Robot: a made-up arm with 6 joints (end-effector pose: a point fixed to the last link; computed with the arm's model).
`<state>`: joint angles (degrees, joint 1 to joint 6).
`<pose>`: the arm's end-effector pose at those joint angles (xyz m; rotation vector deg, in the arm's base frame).
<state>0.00 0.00 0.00 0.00 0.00 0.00</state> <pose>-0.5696 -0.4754 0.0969 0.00 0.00 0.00</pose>
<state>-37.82 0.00 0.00 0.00 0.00 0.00</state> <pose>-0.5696 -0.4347 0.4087 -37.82 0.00 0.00</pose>
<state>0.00 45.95 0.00 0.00 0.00 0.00</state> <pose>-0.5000 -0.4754 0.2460 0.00 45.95 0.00</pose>
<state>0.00 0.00 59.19 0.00 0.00 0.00</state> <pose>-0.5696 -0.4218 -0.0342 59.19 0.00 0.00</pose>
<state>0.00 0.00 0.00 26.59 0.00 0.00</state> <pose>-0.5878 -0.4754 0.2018 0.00 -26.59 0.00</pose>
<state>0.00 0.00 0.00 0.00 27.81 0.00</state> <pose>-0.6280 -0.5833 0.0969 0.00 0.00 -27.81</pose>
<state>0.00 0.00 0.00 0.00 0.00 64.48</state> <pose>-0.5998 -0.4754 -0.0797 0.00 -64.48 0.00</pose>
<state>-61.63 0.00 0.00 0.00 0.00 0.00</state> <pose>-0.5696 -0.3108 0.5658 -61.63 0.00 0.00</pose>
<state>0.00 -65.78 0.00 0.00 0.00 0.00</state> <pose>-0.4522 -0.4754 -0.0996 0.00 -65.78 0.00</pose>
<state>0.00 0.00 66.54 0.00 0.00 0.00</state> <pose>-0.5696 -0.4066 -0.0446 66.54 0.00 0.00</pose>
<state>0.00 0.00 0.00 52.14 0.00 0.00</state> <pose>-0.6478 -0.4754 0.2847 0.00 -52.14 0.00</pose>
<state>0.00 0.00 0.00 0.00 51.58 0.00</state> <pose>-0.7132 -0.6448 0.0969 0.00 0.00 -51.58</pose>
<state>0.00 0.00 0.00 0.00 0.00 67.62</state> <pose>-0.5960 -0.4754 -0.0881 0.00 -67.62 0.00</pose>
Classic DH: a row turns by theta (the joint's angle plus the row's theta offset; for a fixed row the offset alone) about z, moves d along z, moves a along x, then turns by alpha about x. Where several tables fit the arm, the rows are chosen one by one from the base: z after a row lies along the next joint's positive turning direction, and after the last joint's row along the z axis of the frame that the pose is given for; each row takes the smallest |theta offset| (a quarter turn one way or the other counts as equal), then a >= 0, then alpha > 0; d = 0 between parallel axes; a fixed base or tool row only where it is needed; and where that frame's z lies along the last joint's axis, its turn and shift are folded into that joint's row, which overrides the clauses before.
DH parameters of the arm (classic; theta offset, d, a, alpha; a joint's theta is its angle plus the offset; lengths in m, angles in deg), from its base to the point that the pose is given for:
base (fixed): 90 0.1934 0 90
joint 1: -90 -0.359 0.104 -90
joint 2: 0 -0.3332 0.0108 90
joint 3: 0 -0.4416 -0.0323 90
joint 4: -90 0.0783 0.0161 -90
joint 5: 0 0.1262 -0.372 90
joint 6: 0 0.0639 0.1249 90
tool (fixed): 180 0.1122 0 0

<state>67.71 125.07 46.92 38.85 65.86 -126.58</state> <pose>-0.5390 -0.6209 -0.3910 -29.22 -106.38 22.34</pose>
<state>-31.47 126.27 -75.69 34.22 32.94 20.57</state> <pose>0.0132 -0.2983 0.3663 -49.15 63.08 43.77</pose>
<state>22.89 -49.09 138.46 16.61 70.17 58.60</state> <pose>-0.5376 0.1662 -0.2503 125.03 28.40 -51.01</pose>
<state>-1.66 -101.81 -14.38 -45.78 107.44 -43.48</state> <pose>-0.5185 -0.6936 -0.4766 84.09 -18.57 -81.10</pose>
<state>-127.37 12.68 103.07 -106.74 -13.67 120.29</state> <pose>-1.1589 0.1171 0.2638 -12.69 -20.95 -13.31</pose>
